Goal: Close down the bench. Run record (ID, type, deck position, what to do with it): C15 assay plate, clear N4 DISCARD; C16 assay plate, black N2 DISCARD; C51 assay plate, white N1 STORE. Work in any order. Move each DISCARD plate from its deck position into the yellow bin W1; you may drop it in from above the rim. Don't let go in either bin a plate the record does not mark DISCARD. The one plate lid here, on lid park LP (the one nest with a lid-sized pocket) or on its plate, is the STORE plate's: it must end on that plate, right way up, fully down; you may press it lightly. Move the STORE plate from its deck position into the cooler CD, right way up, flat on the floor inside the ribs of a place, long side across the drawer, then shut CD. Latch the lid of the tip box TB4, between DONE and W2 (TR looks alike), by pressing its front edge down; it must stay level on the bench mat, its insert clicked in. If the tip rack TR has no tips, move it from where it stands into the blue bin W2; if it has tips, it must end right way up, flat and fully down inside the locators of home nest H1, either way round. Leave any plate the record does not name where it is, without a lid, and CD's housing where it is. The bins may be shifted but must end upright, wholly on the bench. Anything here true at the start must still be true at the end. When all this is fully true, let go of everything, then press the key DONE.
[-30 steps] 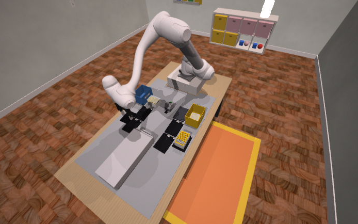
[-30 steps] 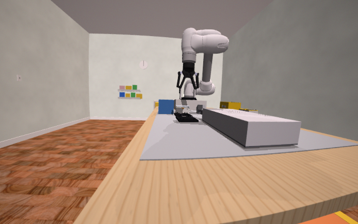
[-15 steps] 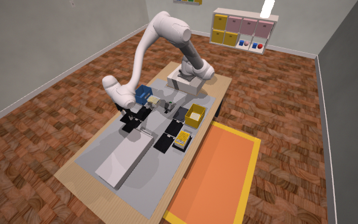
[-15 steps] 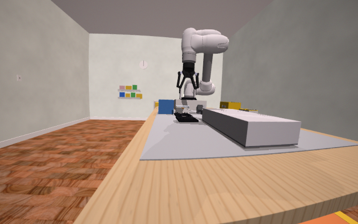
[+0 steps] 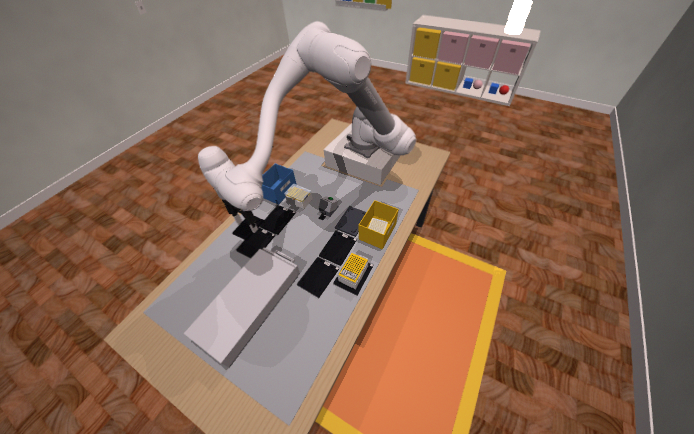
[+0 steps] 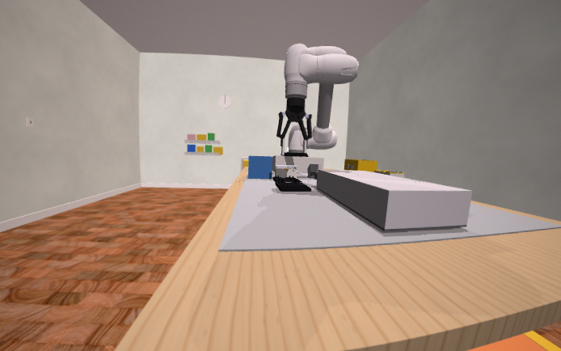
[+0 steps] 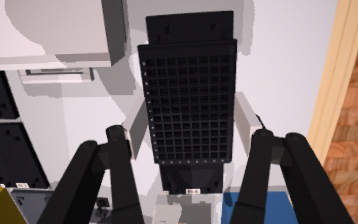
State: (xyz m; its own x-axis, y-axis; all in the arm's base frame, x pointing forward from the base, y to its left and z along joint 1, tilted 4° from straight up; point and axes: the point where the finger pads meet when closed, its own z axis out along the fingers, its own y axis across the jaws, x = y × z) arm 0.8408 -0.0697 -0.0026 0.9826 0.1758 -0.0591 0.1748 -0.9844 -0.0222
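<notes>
Now: hand 420 mm past the yellow bin W1, 450 mm to the right of it and 120 mm above it. From my hand the other things lie so: plate lid: 90 mm ahead, 210 mm to the left, 140 mm below; black nest N4: 170 mm behind, 20 mm to the right, 160 mm below; black assay plate: 20 mm below.
</notes>
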